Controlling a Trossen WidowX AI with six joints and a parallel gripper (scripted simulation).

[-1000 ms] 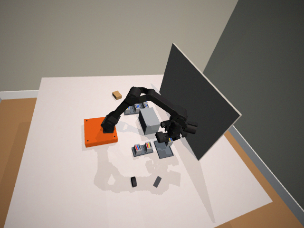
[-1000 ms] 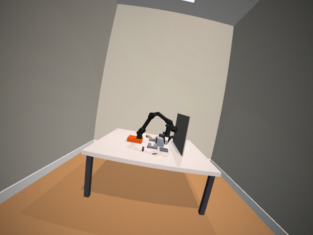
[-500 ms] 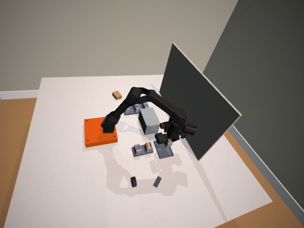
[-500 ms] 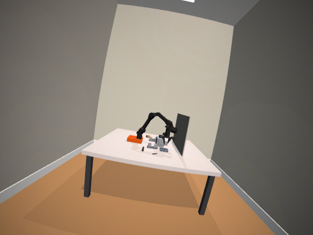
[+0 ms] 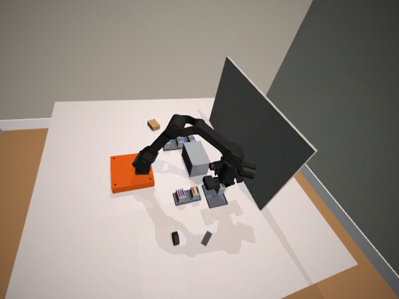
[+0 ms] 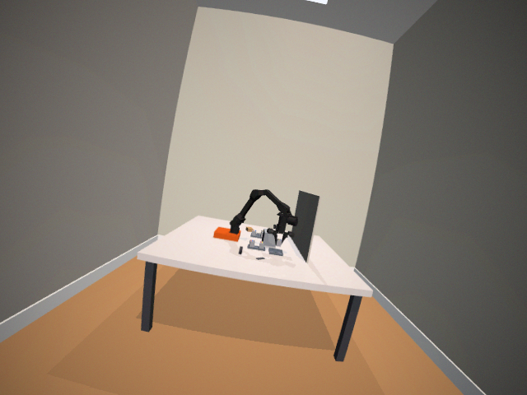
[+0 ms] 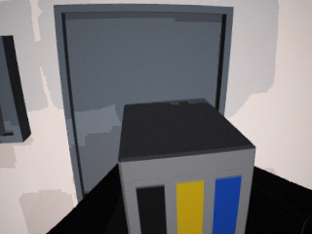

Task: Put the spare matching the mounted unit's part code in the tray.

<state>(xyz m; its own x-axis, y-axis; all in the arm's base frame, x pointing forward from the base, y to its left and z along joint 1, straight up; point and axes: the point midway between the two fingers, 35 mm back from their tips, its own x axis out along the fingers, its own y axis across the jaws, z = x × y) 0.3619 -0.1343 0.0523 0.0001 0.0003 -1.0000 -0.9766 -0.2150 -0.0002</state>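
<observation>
The flat grey tray is 1 cm behind my gripper tip and 6 cm below it. The rest, counted from my gripper tip: tall panel (15 cm ahead, 25 cm to the left, 16 cm above); grey mounted unit (9 cm behind, 21 cm to the left, 1 cm below); grey spare (2 cm above).
</observation>
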